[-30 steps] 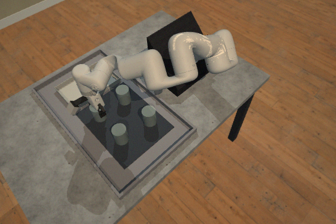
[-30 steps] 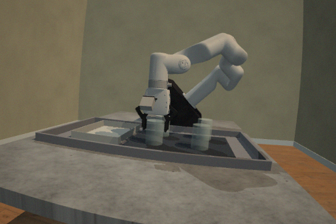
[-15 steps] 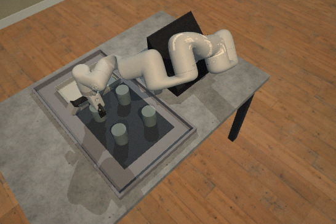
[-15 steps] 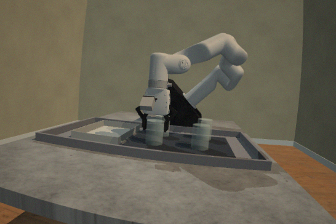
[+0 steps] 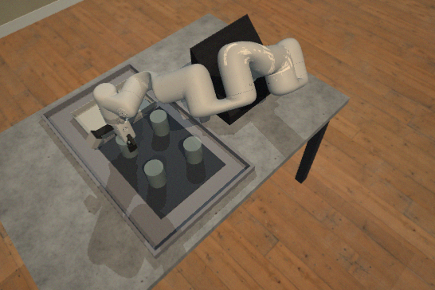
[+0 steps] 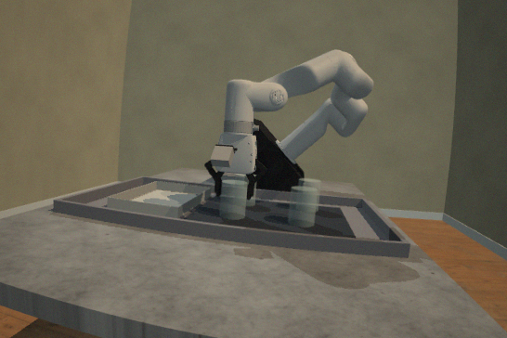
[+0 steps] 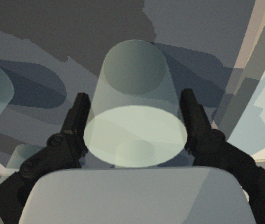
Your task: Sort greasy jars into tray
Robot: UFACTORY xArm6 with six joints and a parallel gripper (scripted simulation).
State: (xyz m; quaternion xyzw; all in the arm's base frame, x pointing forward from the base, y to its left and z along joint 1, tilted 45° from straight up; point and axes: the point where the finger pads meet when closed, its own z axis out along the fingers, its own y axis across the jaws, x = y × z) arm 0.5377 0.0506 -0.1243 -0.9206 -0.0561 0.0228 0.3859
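Right now my hand is 230 mm to the left of the cream tray, 60 mm above it and 50 mm past it. Round my hand: dark mat (90 mm to the left, 80 mm behind, 60 mm below).
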